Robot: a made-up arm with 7 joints.
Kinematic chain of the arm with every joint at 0, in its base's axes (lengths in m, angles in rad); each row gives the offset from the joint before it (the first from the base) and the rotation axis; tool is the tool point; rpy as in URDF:
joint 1: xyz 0 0 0.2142 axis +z
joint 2: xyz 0 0 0 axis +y
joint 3: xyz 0 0 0.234 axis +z
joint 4: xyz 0.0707 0 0 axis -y
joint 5: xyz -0.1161 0 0.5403 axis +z
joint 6: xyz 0 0 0 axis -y
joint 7: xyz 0.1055 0 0 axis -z
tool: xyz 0 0 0 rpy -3.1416 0 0
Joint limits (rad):
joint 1: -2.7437..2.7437
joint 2: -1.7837..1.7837
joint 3: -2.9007..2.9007
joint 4: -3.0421..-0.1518
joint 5: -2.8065..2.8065
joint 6: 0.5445..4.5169
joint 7: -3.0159..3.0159
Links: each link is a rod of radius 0.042 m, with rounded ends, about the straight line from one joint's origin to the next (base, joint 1, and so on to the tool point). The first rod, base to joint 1, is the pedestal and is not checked.
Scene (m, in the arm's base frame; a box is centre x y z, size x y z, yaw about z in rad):
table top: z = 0
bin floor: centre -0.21 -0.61 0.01 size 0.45 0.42 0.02 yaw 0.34
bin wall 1: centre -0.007 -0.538 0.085 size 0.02 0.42 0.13 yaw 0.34
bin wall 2: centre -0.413 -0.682 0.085 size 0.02 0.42 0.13 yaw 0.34
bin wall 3: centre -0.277 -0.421 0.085 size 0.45 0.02 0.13 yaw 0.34
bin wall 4: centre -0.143 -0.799 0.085 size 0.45 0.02 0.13 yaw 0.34
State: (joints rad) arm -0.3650 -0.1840 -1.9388 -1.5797 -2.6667 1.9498 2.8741
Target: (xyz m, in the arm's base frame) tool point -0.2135 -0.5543 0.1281
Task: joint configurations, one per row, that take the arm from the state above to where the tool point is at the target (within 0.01 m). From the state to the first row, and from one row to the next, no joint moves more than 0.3 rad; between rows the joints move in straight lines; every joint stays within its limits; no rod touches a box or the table.
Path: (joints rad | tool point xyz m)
1: -0.3310 -0.1641 -1.8757 -1.7790 -2.6810 2.1157 2.8741 | -0.4208 -0.5706 0.3506
2: -0.2970 -0.1442 -1.8126 -1.9783 -2.6953 2.2816 2.8741 | -0.3179 -0.5819 0.2330
3: -0.2630 -0.1243 -1.7496 -2.1777 -2.7096 2.4474 2.8741 | -0.2135 -0.5543 0.1281

